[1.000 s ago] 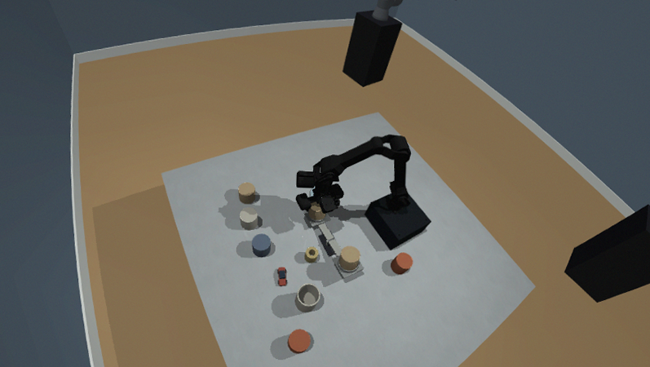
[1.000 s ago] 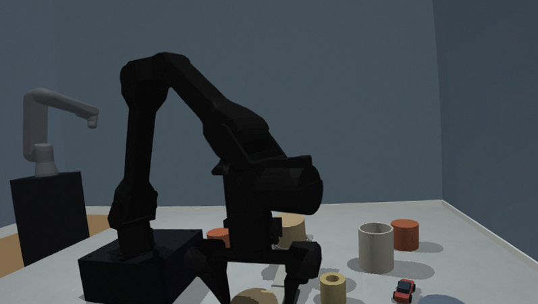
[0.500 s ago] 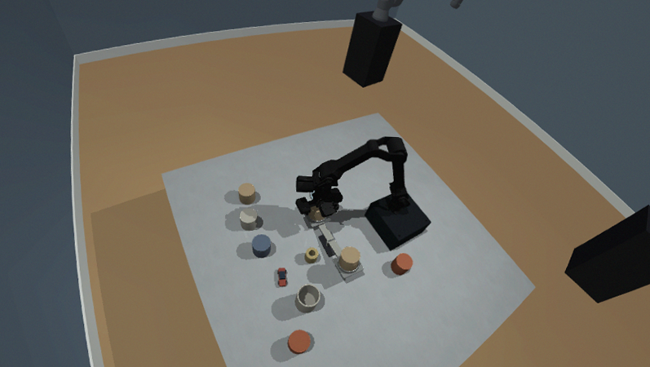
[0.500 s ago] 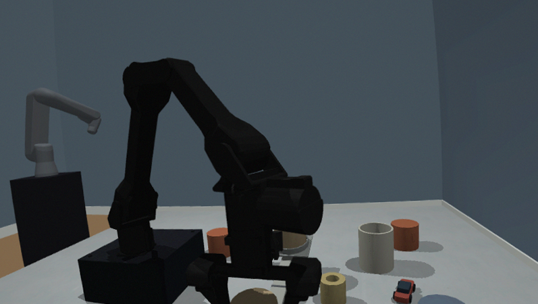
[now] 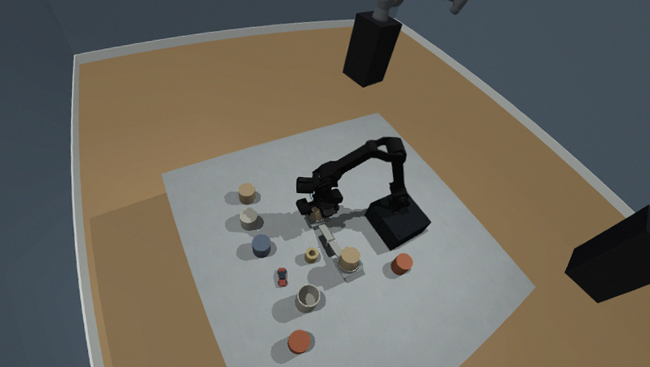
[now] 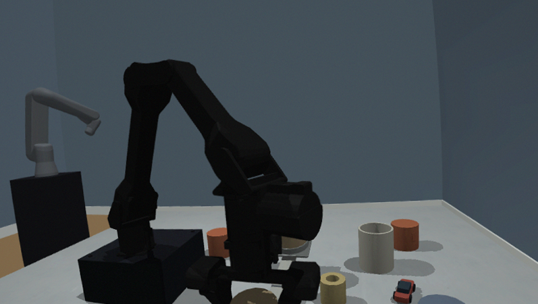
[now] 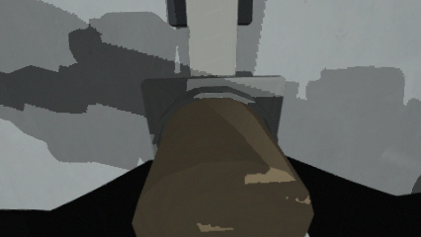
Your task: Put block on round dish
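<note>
The pale blue round dish is 10 cm behind my gripper tip, 8 cm to the right of it and 4 cm below it. Round my gripper tip: grey block: 1 cm below; then balance beam: 3 cm ahead, 13 cm to the left, 1 cm below; then small grey balance: 4 cm ahead, 13 cm to the left, 2 cm below.
</note>
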